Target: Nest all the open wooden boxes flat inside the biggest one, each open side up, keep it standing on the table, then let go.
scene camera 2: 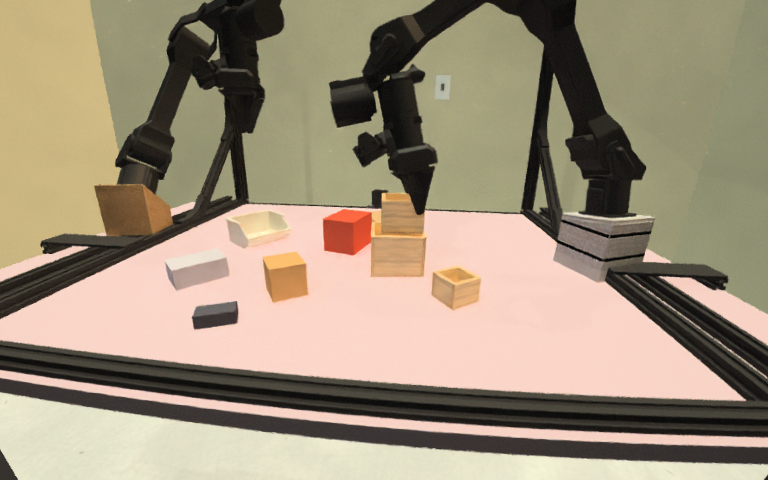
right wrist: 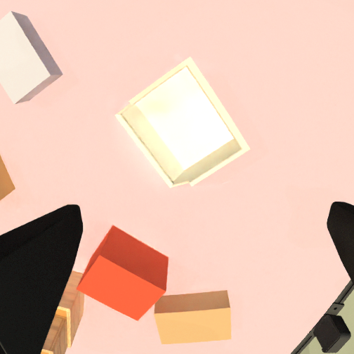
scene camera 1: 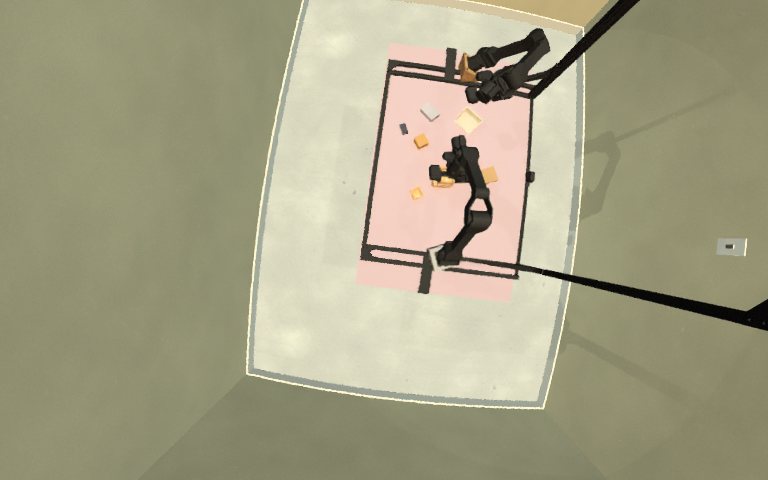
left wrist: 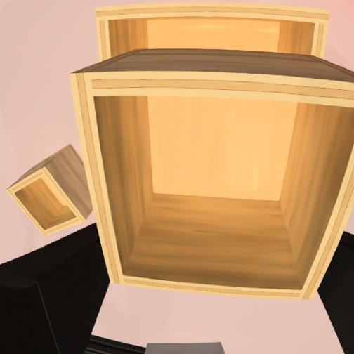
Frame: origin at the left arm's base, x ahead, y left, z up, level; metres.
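Seen in the pictures: left gripper, between the fingertips: [scene camera 2: 417,211] [scene camera 1: 445,181]; right gripper, between the fingertips: [scene camera 2: 246,133]; left arm's base, origin of its link: [scene camera 2: 606,214] [scene camera 1: 442,257]; right arm's base, origin of its link: [scene camera 2: 133,195] [scene camera 1: 471,64].
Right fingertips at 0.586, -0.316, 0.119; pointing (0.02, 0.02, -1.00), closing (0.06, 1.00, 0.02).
Note:
Pixels of each thing's middle, then the offset from my right fingertips to it, as dx, dy, dz.
- biggest open wooden box, middle of its body: [scene camera 2: 396,248] [scene camera 1: 441,176] -0.240, +0.214, -0.184
- middle-sized open wooden box, middle of its body: [scene camera 2: 401,212] [scene camera 1: 445,175] -0.248, +0.210, -0.123
- small open wooden box, middle of its body: [scene camera 2: 455,286] [scene camera 1: 416,193] -0.282, +0.345, -0.199
- red cube, middle of its body: [scene camera 2: 348,231] -0.180, +0.092, -0.186
- tan block, middle of its body: [scene camera 2: 384,223] [scene camera 1: 484,176] -0.284, +0.008, -0.201
- cream tray, middle of its body: [scene camera 2: 259,229] [scene camera 1: 467,121] -0.006, +0.012, -0.192
- orange cube, middle of its body: [scene camera 2: 285,276] [scene camera 1: 421,141] -0.054, +0.259, -0.193
- grey block, middle of its body: [scene camera 2: 197,268] [scene camera 1: 429,112] +0.081, +0.177, -0.202
- black block, middle of its body: [scene camera 2: 216,314] +0.032, +0.318, -0.209
The biggest open wooden box [scene camera 2: 397,257] [left wrist: 210,14] stands open side up on the table. My left gripper [scene camera 2: 419,206] [left wrist: 211,230] is shut on the middle-sized open wooden box [scene camera 2: 400,216] [left wrist: 222,150], held open side up over the biggest box's opening. In scene camera 2 it sits towards the right of that opening, its bottom about level with the rim; whether it reaches inside is hidden. The small open wooden box [scene camera 1: 416,193] [scene camera 2: 455,288] [left wrist: 50,200] stands apart, open side up. My right gripper [right wrist: 208,216] is open and empty, high above the table.
A red cube [scene camera 2: 346,232] [right wrist: 125,280] and a tan block [scene camera 1: 490,174] [right wrist: 194,325] lie close by the boxes. A cream tray [scene camera 2: 246,237], an orange cube [scene camera 2: 286,277], a grey block [scene camera 2: 197,270] and a black block [scene camera 2: 215,315] lie further left in scene camera 2.

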